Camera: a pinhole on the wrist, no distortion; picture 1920 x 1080 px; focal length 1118.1 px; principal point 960.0 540.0 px. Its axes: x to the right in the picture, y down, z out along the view. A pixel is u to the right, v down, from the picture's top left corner.
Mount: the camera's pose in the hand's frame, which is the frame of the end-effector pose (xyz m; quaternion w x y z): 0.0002 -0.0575 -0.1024 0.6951 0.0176 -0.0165 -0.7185
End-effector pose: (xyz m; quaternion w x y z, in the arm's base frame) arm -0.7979 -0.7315 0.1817 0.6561 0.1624 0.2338 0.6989
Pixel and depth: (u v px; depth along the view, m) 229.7 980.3 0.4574
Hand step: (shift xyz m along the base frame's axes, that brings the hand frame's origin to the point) -0.0177 0.2011 0.4182
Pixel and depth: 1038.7 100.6 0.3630
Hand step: 0.2151 -0.1283 0.1826
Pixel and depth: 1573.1 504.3 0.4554
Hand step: 0.4495 0.0048 0.1321
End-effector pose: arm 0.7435 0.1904 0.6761 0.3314 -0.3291 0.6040 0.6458
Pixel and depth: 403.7 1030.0 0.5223
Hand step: -0.2906 0.4268 -0.0427
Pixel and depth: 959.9 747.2 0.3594
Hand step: 0.0152 0.2639 -0.0605
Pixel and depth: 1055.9 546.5 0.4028
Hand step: 0.0790 0.3036 -0.0209
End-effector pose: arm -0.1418 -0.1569 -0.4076 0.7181 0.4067 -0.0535 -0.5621
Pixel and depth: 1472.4 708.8 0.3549
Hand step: -0.2942 -0.1681 0.0137
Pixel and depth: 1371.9 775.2 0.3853
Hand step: -0.2864 -0.2066 0.0374
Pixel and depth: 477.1 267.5 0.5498
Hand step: -0.1502 -0.0946 0.4689
